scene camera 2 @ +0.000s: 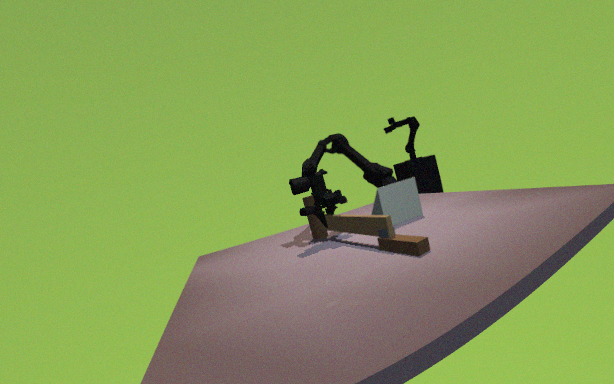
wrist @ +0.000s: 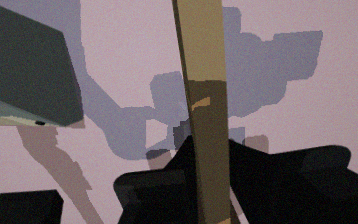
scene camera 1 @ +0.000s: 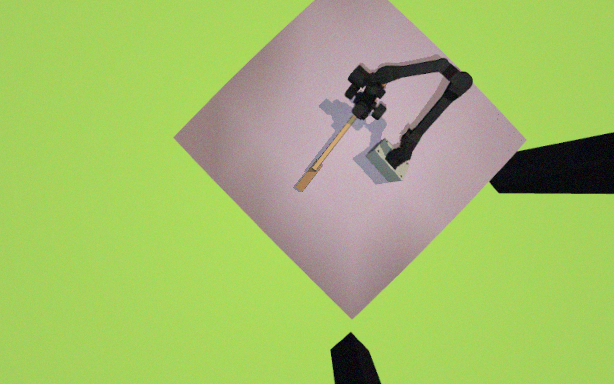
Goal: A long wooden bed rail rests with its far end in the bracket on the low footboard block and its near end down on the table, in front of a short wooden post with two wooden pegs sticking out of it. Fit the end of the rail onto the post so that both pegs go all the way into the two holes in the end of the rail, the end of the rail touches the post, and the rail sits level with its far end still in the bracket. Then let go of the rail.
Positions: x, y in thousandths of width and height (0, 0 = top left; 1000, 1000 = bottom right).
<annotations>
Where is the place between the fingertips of the gripper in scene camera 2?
At 537, 590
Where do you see a rail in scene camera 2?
At 586, 585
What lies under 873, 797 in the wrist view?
The gripper.
</annotations>
